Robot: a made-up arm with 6 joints.
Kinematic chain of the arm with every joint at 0, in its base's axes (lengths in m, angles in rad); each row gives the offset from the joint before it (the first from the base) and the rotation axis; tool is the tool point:
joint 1: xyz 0 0 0.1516 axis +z
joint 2: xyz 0 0 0 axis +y
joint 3: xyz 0 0 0.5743 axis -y
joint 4: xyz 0 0 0 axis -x
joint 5: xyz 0.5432 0 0 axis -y
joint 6: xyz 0 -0.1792 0 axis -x
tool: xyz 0 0 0
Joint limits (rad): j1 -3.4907..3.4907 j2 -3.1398..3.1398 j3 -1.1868..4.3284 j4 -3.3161..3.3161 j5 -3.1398..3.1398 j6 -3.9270..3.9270
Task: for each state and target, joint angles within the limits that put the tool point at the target. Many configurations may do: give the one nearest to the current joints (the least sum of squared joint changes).
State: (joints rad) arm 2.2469 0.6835 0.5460 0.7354 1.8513 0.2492
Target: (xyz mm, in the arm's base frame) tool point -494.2 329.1 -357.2
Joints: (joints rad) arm 2.7905 1.4906 -0.2768 0.6826 1.8513 0.2492
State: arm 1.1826 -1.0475 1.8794 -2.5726 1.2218 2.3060
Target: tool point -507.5 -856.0 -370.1
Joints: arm 1.1876 -1.9114 2.0477 -2.5693 1.2218 2.3060
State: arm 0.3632 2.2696 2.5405 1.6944 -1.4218 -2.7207
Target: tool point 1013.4 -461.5 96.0
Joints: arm -0.4267 1.8547 1.7211 1.5671 -1.4218 -2.7207
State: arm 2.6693 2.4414 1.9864 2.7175 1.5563 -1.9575
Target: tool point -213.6 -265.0 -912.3
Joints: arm 3.4907 3.0364 1.8417 2.9509 1.5563 -1.9575
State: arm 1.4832 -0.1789 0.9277 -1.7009 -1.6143 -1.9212
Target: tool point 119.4 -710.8 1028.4
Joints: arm 1.7546 -0.8276 1.6088 -1.6409 -1.6143 -1.9212
